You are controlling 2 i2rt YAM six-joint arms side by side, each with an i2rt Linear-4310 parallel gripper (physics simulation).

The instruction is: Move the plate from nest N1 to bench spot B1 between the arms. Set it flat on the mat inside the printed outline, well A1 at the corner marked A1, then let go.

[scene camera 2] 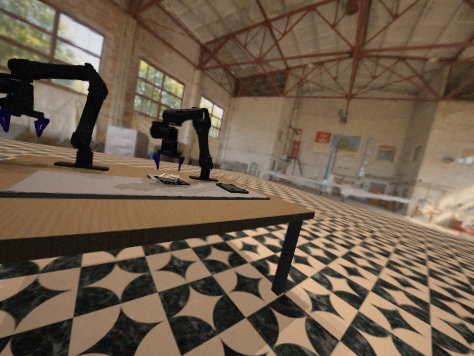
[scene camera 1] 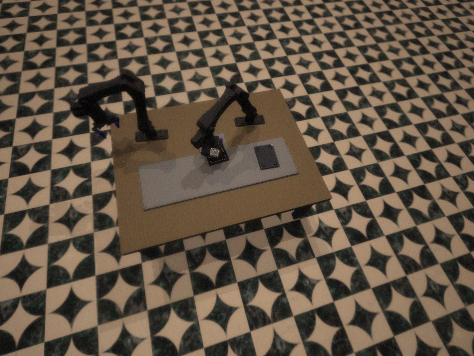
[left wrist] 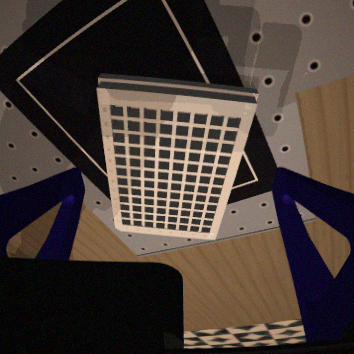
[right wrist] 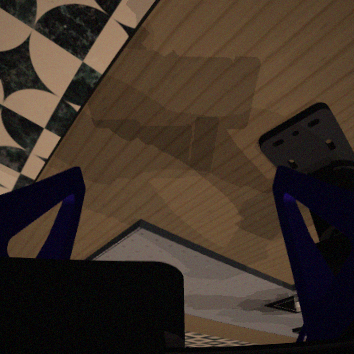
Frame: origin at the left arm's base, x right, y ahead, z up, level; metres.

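Seen in the pictures: left gripper, between the fingertips: [scene camera 2: 168,170] [scene camera 1: 211,147] [left wrist: 177,177]; right gripper, between the fingertips: [scene camera 2: 23,134] [scene camera 1: 112,133] [right wrist: 178,176]; left arm's base, origin of its link: [scene camera 2: 203,179] [scene camera 1: 249,121]; right arm's base, origin of its link: [scene camera 2: 83,167] [scene camera 1: 152,135] [right wrist: 327,175].
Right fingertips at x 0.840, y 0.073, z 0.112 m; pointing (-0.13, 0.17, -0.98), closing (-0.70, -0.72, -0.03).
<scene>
Offsets run from my right fingertips to a thing's top centre. "*": to the spot under its first point. Level surfaces: height alone.
The pale plate with a grid of dark wells @(* dx -0.568, dy +0.156, dz -0.089 m) [scene camera 1: 214,152] [scene camera 2: 170,177] [left wrist: 170,165] rests on the black mat [scene camera 1: 223,159] [left wrist: 30,45], turned relative to the printed white outline @(* dx -0.533, dy +0.191, dz -0.097 m) [left wrist: 187,41]. In the left wrist view its lower end reaches past the mat's edge. Whether it lies fully flat, and which corner is A1, I cannot tell. My left gripper [scene camera 1: 212,145] [scene camera 2: 169,167] [left wrist: 177,177] is open above the plate, its fingers apart on either side and not touching it. My right gripper [scene camera 1: 109,128] [scene camera 2: 22,131] [right wrist: 178,176] is open and empty, high over the table's left edge.
A dark, flat rectangular nest @(dx -0.884, dy +0.228, dz -0.081 m) [scene camera 1: 266,156] [scene camera 2: 232,188] sits to the right of the mat on the grey perforated board @(dz -0.099 m) [scene camera 1: 165,187] [scene camera 2: 75,186] [left wrist: 325,40] [right wrist: 225,290]. The board lies on the wooden table @(dz -0.111 m) [scene camera 1: 210,220]. The right arm's base plate [right wrist: 307,135] shows in the right wrist view.
</scene>
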